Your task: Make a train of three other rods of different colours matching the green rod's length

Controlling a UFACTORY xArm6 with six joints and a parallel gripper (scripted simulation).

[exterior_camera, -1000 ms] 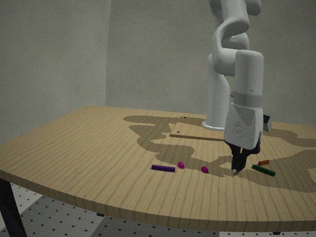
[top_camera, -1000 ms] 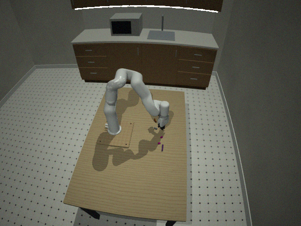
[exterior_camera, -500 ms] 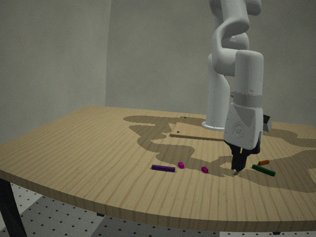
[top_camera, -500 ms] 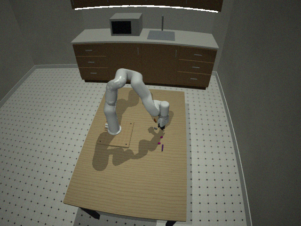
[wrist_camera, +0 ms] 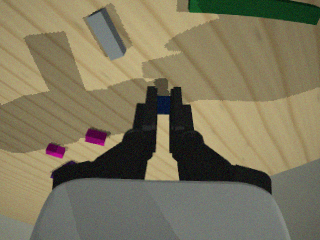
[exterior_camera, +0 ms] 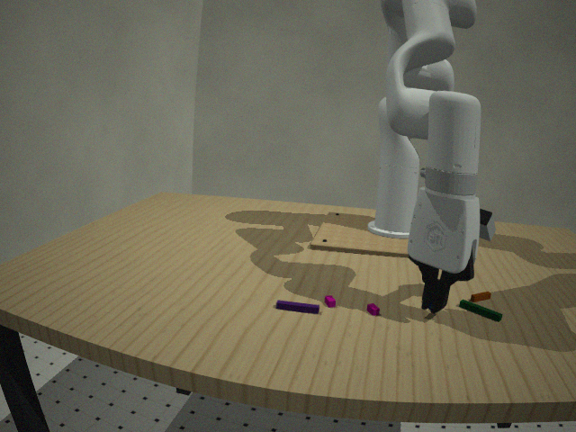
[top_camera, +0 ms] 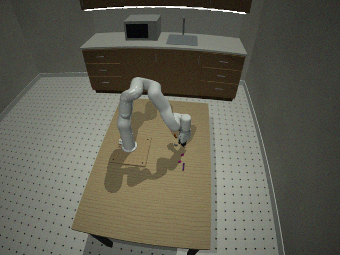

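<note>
Now: the blue rod 20 mm below my hand. From my hand the other things lie so: grey rod (60 mm behind, 30 mm below, 10 mm to the right); green rod (80 mm to the left, 30 mm below, 30 mm behind); orange rod (90 mm behind, 80 mm to the left, 30 mm below).
</note>
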